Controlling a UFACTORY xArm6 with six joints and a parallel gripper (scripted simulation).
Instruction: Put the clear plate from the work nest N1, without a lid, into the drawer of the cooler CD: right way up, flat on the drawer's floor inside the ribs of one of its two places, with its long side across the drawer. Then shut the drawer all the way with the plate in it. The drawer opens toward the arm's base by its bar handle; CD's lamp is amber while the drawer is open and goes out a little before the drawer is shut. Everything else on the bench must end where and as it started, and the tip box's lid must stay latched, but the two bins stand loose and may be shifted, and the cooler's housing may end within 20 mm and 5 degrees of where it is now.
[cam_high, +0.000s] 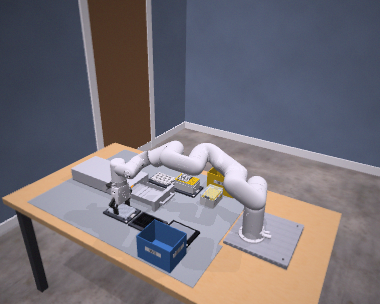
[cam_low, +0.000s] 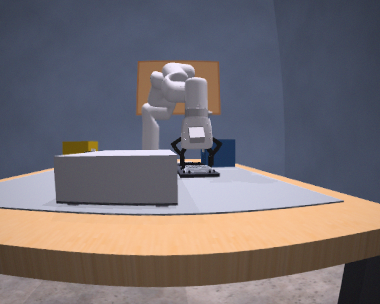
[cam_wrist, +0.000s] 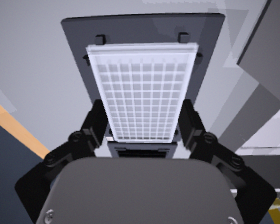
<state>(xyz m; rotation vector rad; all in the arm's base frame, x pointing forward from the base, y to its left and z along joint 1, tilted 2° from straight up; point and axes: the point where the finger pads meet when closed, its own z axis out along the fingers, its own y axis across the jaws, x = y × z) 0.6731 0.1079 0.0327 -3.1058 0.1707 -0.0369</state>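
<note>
Right now my hand is 1 cm above the clear plate. Also, from my hand: cooler CD: 10 cm ahead, 20 cm to the right; work nest N1: 3 cm below; drawer: 4 cm behind, 19 cm to the right, 1 cm below.
</note>
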